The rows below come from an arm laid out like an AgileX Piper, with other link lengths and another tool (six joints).
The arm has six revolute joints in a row. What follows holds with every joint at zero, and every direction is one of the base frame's.
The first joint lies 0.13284 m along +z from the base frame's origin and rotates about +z.
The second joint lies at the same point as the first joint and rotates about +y.
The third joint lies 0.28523 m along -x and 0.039 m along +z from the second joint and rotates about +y.
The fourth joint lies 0.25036 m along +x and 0.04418 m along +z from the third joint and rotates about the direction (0.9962, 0, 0.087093).
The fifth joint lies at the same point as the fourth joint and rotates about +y.
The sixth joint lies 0.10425 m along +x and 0.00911 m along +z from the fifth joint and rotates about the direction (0.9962, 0, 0.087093).
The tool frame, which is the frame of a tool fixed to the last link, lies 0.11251 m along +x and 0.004 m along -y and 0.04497 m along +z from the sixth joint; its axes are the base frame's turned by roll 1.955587, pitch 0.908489 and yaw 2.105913 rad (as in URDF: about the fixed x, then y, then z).
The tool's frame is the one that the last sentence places.
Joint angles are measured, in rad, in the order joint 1, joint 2, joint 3, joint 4, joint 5, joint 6. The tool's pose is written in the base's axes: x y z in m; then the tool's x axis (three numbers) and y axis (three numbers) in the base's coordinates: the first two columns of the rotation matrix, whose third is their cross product. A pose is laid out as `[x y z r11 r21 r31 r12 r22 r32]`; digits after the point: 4 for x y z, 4 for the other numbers.
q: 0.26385, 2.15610, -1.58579, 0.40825, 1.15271, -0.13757
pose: [0.4175 0.1906 0.0425 -0.7944 0.1790 0.5804 0.3953 0.8779 0.2703]
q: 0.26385, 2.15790, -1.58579, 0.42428, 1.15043, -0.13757
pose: [0.4177 0.1934 0.0428 -0.7910 0.1778 0.5854 0.4034 0.8709 0.2806]
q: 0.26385, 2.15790, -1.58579, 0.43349, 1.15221, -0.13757
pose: [0.4172 0.1950 0.0434 -0.7881 0.1761 0.5898 0.4077 0.8672 0.2858]
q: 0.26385, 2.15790, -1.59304, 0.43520, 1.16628, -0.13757
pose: [0.4162 0.1958 0.0453 -0.7851 0.1710 0.5953 0.4056 0.8683 0.2855]
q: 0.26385, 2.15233, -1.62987, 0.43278, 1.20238, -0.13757
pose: [0.4192 0.1980 0.0571 -0.7923 0.1553 0.5900 0.3905 0.8721 0.2948]
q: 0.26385, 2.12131, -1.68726, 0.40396, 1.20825, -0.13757
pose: [0.4358 0.1975 0.0852 -0.8425 0.1463 0.5185 0.3520 0.8780 0.3242]
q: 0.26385, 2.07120, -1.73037, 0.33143, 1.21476, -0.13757
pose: [0.4487 0.1876 0.1170 -0.8940 0.1462 0.4235 0.2981 0.8997 0.3187]
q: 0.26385, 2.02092, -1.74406, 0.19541, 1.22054, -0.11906
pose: [0.4562 0.1627 0.1383 -0.9285 0.1757 0.3272 0.2616 0.9347 0.2405]
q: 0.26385, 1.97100, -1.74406, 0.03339, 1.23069, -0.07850
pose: [0.4614 0.1301 0.1579 -0.9467 0.2254 0.2302 0.2593 0.9571 0.1291]
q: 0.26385, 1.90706, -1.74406, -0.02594, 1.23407, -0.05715
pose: [0.4614 0.1173 0.1882 -0.9572 0.2461 0.1525 0.2643 0.9578 0.1132]
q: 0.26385, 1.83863, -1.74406, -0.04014, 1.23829, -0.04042
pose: [0.4567 0.1125 0.2203 -0.9612 0.2601 0.0922 0.2710 0.9526 0.1381]
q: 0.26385, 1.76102, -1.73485, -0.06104, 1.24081, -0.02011
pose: [0.4482 0.1052 0.2531 -0.9600 0.2788 0.0278 0.2795 0.9466 0.1608]
